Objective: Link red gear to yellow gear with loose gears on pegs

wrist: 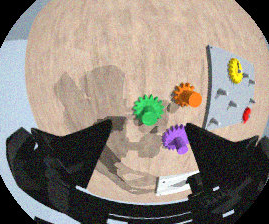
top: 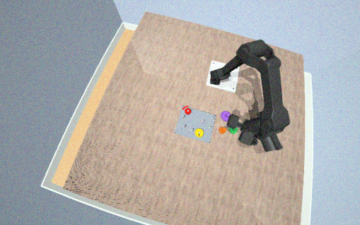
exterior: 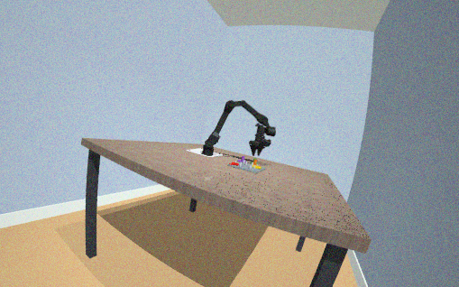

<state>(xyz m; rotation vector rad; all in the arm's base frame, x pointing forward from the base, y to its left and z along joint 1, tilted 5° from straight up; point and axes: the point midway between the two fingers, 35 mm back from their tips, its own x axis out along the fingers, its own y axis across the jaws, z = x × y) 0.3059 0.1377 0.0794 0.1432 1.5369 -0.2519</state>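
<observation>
The green gear lies 40 mm below my gripper tip. Also, from my gripper tip: purple gear (80 mm behind, 50 mm to the right, 40 mm below); then yellow gear (50 mm ahead, 200 mm to the right, 40 mm below); then orange gear (10 mm ahead, 70 mm to the right, 40 mm below).
</observation>
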